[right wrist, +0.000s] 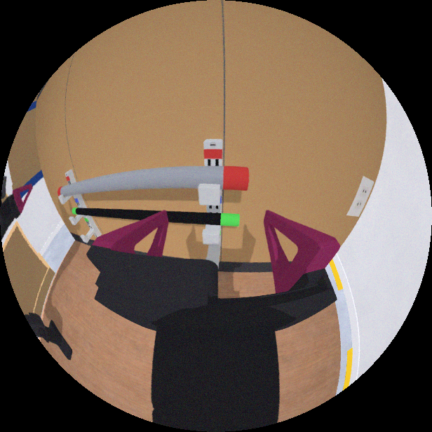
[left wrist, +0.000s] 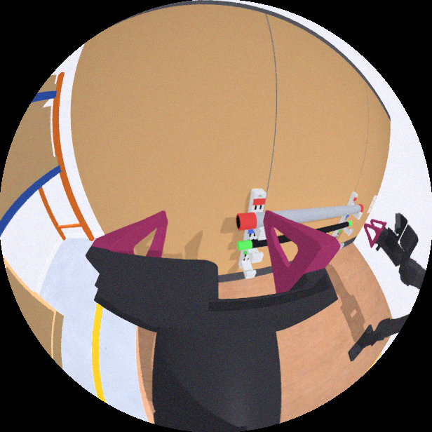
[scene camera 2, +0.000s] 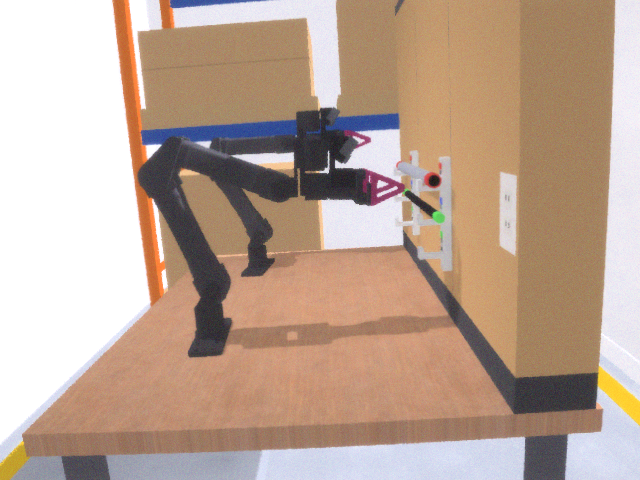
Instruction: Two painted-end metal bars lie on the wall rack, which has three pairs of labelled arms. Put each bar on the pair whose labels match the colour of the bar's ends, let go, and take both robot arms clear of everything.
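Pixels of known places: left gripper, fingertip midpoint: [scene camera 2: 370, 140]; right gripper, fingertip midpoint: [scene camera 2: 399, 185]; left arm's base, origin of the base link: [scene camera 2: 258, 268]; right arm's base, origin of the base link: [scene camera 2: 211, 338].
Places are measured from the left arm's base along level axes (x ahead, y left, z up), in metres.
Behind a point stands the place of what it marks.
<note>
The wall rack [scene camera 2: 447, 232] @[y -0.503, x 0.572, z 0.202 m] [left wrist: 257, 192] [right wrist: 213, 252] has arm pairs labelled red at the top, blue in the middle and green at the bottom. The thick grey bar [scene camera 2: 413, 170] @[y -0.354, x 0.507, z 0.329 m] [left wrist: 320, 214] [right wrist: 150, 179] with red ends lies on the red pair. The thin black bar [scene camera 2: 423, 205] @[y -0.384, x 0.528, z 0.246 m] [left wrist: 320, 230] [right wrist: 195, 217] with green ends lies on the blue pair. The green pair holds no bar. My right gripper [scene camera 2: 403, 187] @[y -0.514, x 0.472, z 0.310 m] [right wrist: 215, 215] is open and empty, in front of the rack at about the black bar's height. My left gripper [scene camera 2: 369, 139] @[y -0.001, x 0.391, z 0.402 m] [left wrist: 215, 215] is open and empty, higher and farther from the wall.
The tan wall [scene camera 2: 480, 129] @[y -0.720, x 0.607, z 0.421 m] [left wrist: 175, 125] [right wrist: 300, 125] stands behind the rack. A white socket plate [scene camera 2: 508, 212] @[y -0.860, x 0.624, z 0.301 m] [right wrist: 360, 196] is on the wall beyond the rack's near upright. The wooden table [scene camera 2: 310, 392] @[y -0.838, x 0.308, z 0.000 m] lies below both arms. Large boxes [scene camera 2: 227, 77] stand on shelving behind.
</note>
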